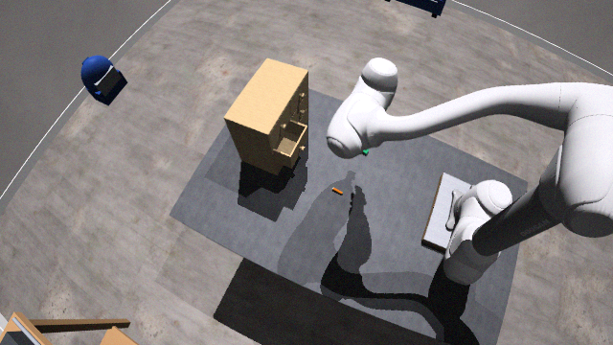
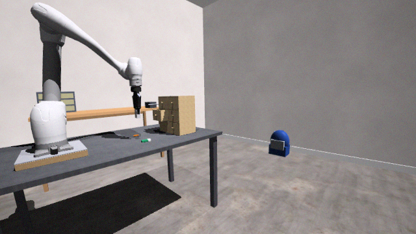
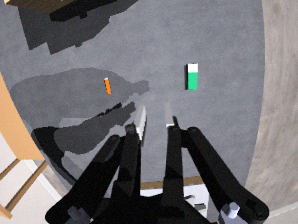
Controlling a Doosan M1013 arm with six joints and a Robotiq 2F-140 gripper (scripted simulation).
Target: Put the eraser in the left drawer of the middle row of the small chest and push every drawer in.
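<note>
My gripper is now 1 cm short of the eraser, 10 cm to the left of it and 19 cm above it. The rest, counted from my hand: small orange stick 4 cm ahead, 13 cm to the left, 20 cm below.
</note>
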